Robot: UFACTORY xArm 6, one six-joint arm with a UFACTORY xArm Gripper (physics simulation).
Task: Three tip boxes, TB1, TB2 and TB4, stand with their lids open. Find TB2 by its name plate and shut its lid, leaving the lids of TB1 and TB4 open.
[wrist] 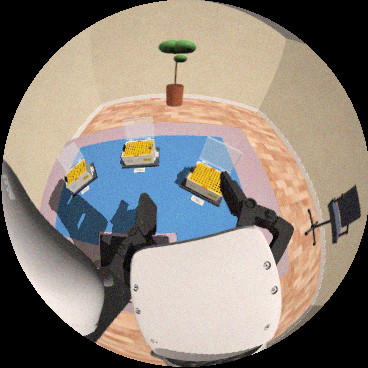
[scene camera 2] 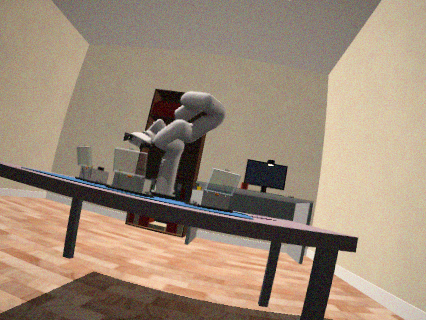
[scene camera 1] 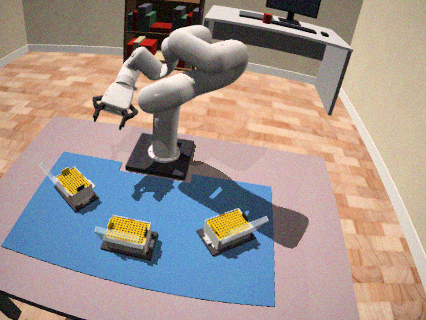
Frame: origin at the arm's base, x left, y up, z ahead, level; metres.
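Seen in the pictures: gripper, fingertip midpoint: (wrist: pixel 184 190) (scene camera 2: pixel 132 142) (scene camera 1: pixel 107 123); arm's base at its link origin: (scene camera 2: pixel 163 194) (scene camera 1: pixel 164 152).
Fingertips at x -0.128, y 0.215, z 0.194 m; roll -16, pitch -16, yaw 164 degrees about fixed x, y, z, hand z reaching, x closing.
Offsets run from my fingertips to a thing's top centre. "*": to the spot under its first point. Level surfaces: height alone.
Three boxes of yellow tips stand on the blue mat with clear lids open: one box {dx -0.083, dy -0.156, dz +0.132 m} (scene camera 1: pixel 75 182) (scene camera 2: pixel 99 175) (wrist: pixel 204 181) at the left in both scene views and the right in the wrist view, a middle box (scene camera 1: pixel 128 235) (scene camera 2: pixel 129 182) (wrist: pixel 139 153), and a third box {dx +0.454, dy -0.156, dz +0.092 m} (scene camera 1: pixel 228 229) (scene camera 2: pixel 216 200) (wrist: pixel 79 176) at the right in both scene views. White name plates {* dx -0.059, dy -0.228, dz +0.068 m} (wrist: pixel 197 200) {* dx +0.171, dy -0.228, dz +0.163 m} (wrist: pixel 139 170) {* dx +0.399, dy -0.230, dz +0.042 m} (wrist: pixel 85 190) lie before them; their text is too small to read, so I cannot tell which is TB2. My gripper (scene camera 1: pixel 108 123) (scene camera 2: pixel 128 136) (wrist: pixel 184 190) is open and empty, high above the table, apart from all boxes.
The blue mat {dy -0.230 m} (scene camera 1: pixel 170 260) (wrist: pixel 165 145) lies on the pinkish table {dy -0.233 m} (scene camera 1: pixel 315 210). The robot's dark base plate (scene camera 1: pixel 140 159) stands at the mat's back edge. A desk (scene camera 1: pixel 335 75) and a bookshelf stand behind the robot. A potted plant (wrist: pixel 174 95) and a chair (wrist: pixel 336 220) stand beyond the table.
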